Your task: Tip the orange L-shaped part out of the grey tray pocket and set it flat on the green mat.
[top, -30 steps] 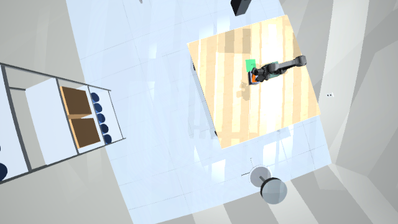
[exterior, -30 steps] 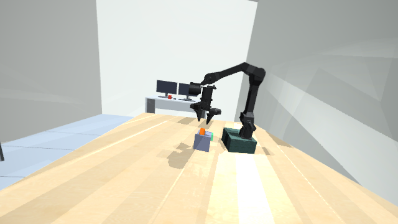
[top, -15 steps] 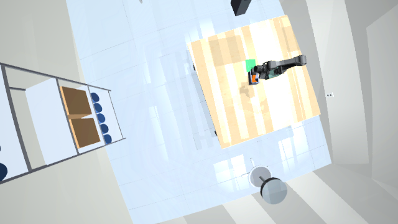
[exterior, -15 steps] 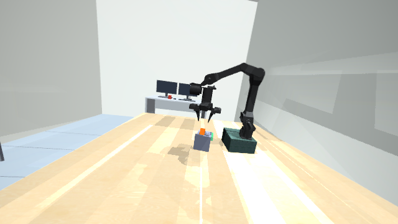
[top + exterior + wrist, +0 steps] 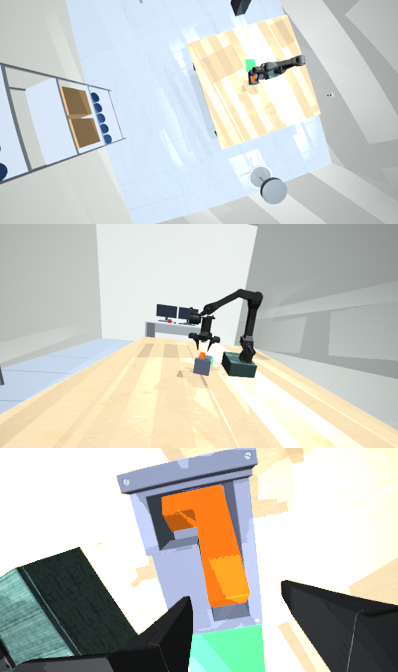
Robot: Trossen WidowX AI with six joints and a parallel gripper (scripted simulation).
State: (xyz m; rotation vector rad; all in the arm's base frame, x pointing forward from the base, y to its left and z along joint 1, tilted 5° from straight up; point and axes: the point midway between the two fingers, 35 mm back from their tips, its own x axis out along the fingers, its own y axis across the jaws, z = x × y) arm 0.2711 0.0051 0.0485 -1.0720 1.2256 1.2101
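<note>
Right now the orange L-shaped part is 7 cm below my gripper tip, 4 cm to the left of it and 2 cm behind it. The rest, counted from my gripper tip: green mat (14 cm to the right, 12 cm below, 3 cm behind).
</note>
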